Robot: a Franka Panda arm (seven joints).
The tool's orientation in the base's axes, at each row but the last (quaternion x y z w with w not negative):
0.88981 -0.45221 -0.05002 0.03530
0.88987 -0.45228 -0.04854 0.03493
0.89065 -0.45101 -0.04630 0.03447
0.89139 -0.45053 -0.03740 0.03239
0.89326 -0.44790 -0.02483 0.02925
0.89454 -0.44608 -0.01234 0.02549
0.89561 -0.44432 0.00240 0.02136
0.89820 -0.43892 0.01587 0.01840
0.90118 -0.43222 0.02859 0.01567
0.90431 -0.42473 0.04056 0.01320
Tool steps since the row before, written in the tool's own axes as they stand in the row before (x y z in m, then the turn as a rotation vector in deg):
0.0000 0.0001 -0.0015 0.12 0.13 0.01
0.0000 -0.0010 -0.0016 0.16 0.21 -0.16
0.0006 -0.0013 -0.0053 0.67 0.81 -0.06
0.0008 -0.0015 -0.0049 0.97 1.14 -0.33
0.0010 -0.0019 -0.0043 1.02 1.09 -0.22
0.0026 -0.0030 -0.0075 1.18 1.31 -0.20
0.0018 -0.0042 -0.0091 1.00 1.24 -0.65
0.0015 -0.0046 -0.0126 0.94 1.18 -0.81
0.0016 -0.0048 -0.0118 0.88 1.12 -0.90
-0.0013 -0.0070 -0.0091 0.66 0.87 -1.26
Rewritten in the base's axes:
0.0001 0.0000 0.0015 -0.04 -0.17 0.00
0.0010 0.0006 0.0015 -0.06 -0.25 0.17
0.0020 0.0004 0.0051 -0.25 -1.02 0.11
0.0021 0.0004 0.0047 -0.31 -1.45 0.40
0.0024 0.0005 0.0041 -0.25 -1.46 0.28
0.0043 0.0000 0.0073 -0.33 -1.72 0.27
0.0046 0.0015 0.0090 -0.37 -1.52 0.72
0.0044 0.0022 0.0126 -0.36 -1.43 0.87
0.0043 0.0024 0.0119 -0.36 -1.34 0.96
0.0040 0.0060 0.0090 -0.33 -0.99 1.30

